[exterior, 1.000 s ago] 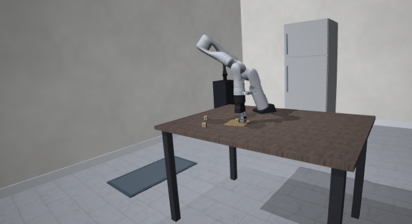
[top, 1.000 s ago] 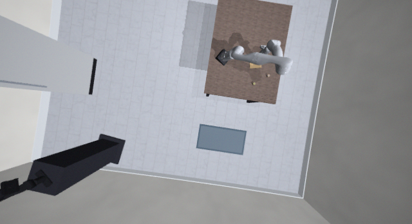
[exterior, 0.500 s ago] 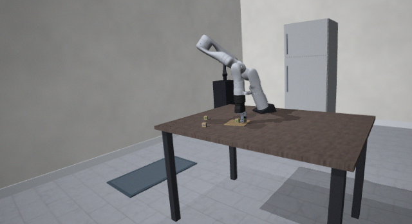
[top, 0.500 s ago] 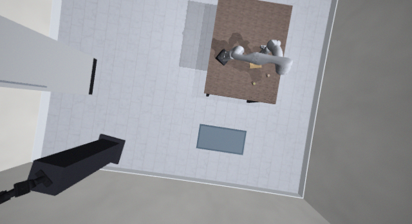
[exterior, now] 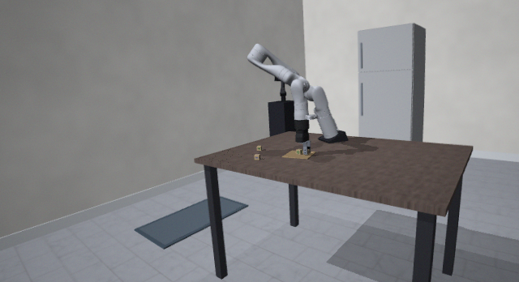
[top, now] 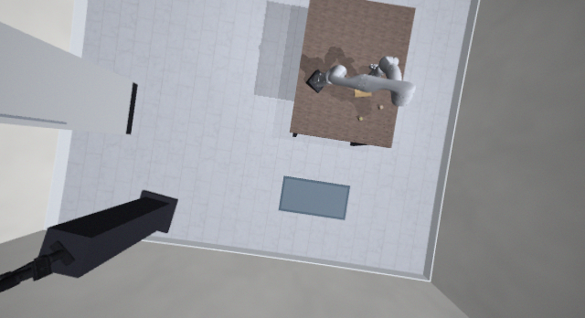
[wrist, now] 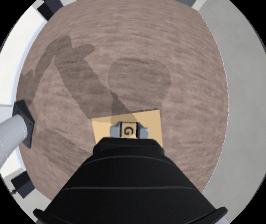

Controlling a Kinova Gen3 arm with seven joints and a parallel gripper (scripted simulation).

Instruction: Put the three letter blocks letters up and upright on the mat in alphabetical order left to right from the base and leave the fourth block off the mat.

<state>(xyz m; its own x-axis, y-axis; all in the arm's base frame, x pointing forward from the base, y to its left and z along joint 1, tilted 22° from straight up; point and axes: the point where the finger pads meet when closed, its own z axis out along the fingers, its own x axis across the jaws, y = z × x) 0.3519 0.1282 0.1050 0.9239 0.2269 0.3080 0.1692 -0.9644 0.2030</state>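
Right now my hand is 4 cm to the left of the mat, 3 cm above it and 1 cm short of it. From my hand the other things lie so: tan block 21 cm ahead, 16 cm to the right, 2 cm below.
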